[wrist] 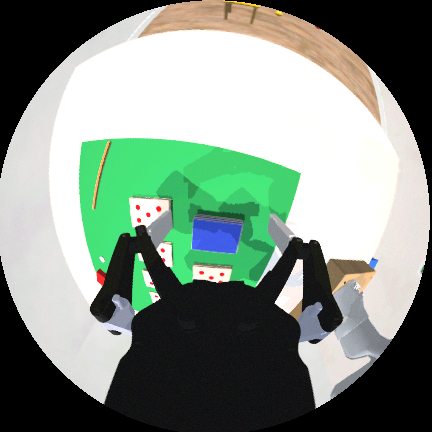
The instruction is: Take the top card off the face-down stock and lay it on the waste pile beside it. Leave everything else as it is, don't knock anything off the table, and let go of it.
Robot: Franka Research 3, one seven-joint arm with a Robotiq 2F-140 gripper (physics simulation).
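The face-down stock (216, 235) is a blue-backed stack of several cards on the green mat, centred between my fingers. My gripper (219, 220) is wide open and empty, one finger to each side of the stock and apart from it. A white face-up card pile with red dots (149, 210) lies left of the stock, partly behind the left finger. Another red-dotted face-up card (212, 273) lies just below the stock in the view, its lower part hidden by the gripper body. Which of them is the waste pile, I cannot tell.
More face-up cards (166, 254) lie at the lower left, partly hidden by the left finger linkage. A thin wooden stick (101, 175) lies on the green mat (125, 160) at the left. A red block (101, 277) is at the lower left, and a wooden box (352, 272) at the right.
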